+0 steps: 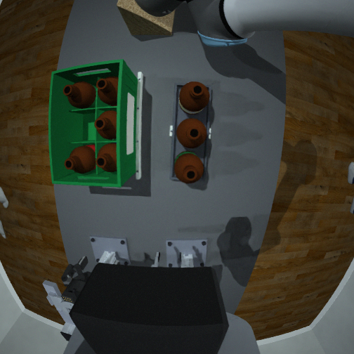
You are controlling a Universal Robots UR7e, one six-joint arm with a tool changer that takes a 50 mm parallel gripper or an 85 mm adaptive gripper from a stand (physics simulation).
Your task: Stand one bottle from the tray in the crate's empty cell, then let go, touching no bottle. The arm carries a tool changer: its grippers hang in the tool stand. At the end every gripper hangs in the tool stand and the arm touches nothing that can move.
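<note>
The green crate (129, 80) stands at the left with several brown bottles in two columns of three cells. Its middle cell in the left column (84, 124) is empty. The grey tray (175, 117) stands to its right with three upright brown bottles in a row: an upper one (193, 97) with a cream band, a middle one (191, 133), and a lower one (189, 168) with a green band. The fingers of a gripper on my arm do not show. A dark and silver tool (72, 291) hangs at the tool stand, lower left, partly hidden by the black housing.
Two stand base plates (109, 244) (172, 246) lie near the bottom. The black housing (150, 305) hides what is behind it. A pale rail (139, 125) runs along the crate's right side. A speckled block (150, 22) and the arm's base (222, 40) are at the top.
</note>
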